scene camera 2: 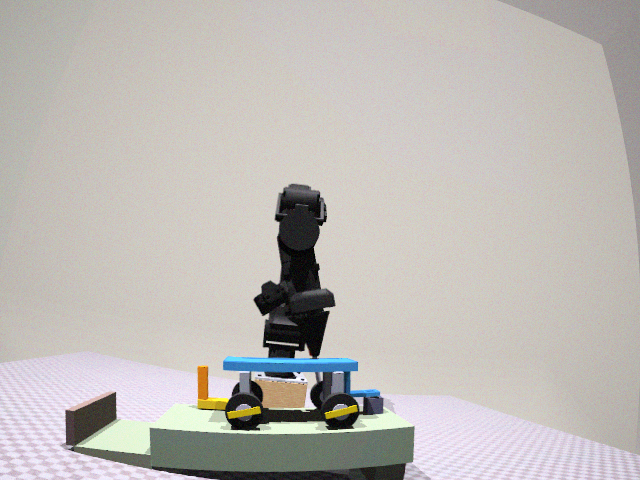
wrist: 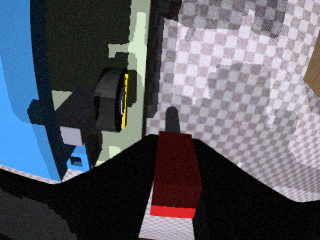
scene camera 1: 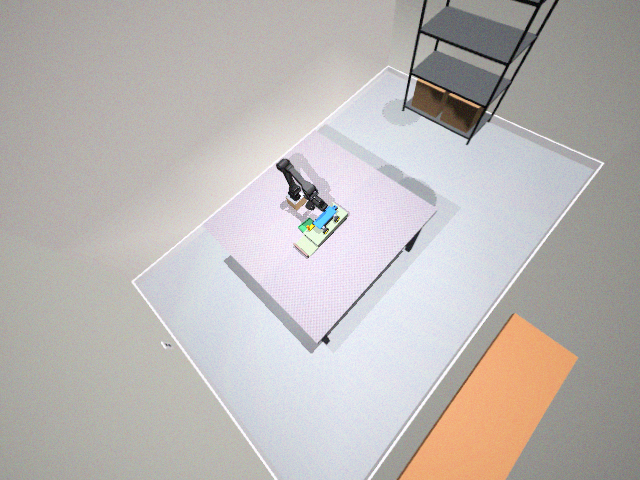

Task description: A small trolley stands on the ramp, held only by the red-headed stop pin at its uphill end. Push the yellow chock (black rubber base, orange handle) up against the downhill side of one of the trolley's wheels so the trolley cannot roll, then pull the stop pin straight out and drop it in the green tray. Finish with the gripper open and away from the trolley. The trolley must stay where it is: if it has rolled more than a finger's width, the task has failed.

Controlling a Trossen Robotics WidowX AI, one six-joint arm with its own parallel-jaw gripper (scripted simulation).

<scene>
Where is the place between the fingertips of my gripper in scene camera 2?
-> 315,356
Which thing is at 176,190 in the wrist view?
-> A red-headed stop pin.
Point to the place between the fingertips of my gripper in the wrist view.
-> At 172,145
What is my gripper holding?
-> A red-headed stop pin.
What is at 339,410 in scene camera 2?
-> A blue-decked trolley.
</scene>
